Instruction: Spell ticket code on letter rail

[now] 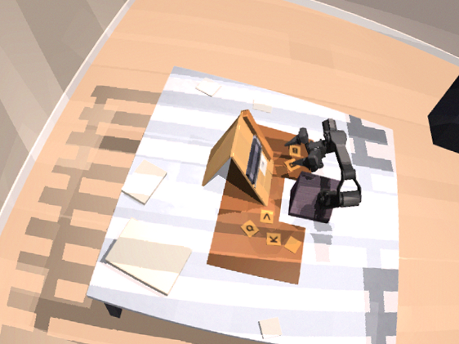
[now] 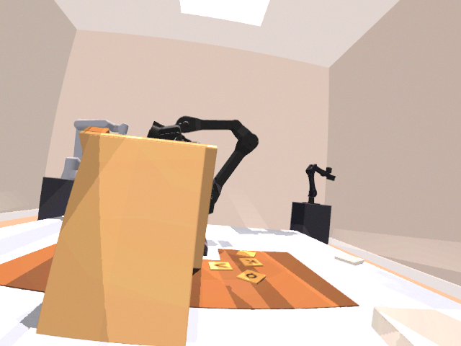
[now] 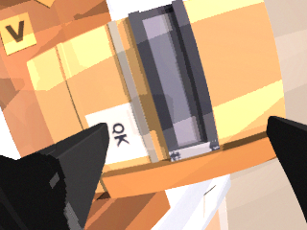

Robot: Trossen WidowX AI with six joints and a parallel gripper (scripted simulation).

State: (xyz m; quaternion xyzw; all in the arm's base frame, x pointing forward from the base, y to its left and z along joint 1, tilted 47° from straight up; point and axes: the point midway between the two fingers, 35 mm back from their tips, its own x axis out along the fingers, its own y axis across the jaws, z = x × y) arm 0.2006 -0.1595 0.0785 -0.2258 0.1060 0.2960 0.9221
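Now: the k tile 4 cm behind my gripper tip, 25 cm to the left of it and 25 cm below it. Also, from my gripper tip: orange mat: 2 cm behind, 4 cm to the left, 26 cm below; v tile: 15 cm to the left, 25 cm below; white ticket: 7 cm ahead, 5 cm to the right, 16 cm below.
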